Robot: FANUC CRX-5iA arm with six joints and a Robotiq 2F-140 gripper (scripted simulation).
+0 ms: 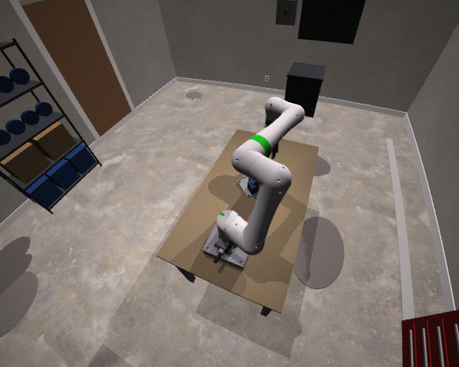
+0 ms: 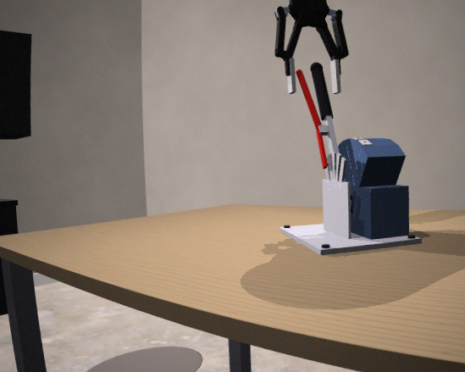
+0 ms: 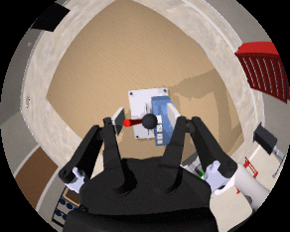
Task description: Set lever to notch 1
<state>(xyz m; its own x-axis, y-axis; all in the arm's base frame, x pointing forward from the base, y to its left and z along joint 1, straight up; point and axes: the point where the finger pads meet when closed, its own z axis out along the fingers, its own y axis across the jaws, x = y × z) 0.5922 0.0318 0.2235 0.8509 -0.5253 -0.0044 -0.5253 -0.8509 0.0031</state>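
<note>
Right now my hand is 4 cm past the red bar, 4 cm to the right of it and 10 cm above it.
</note>
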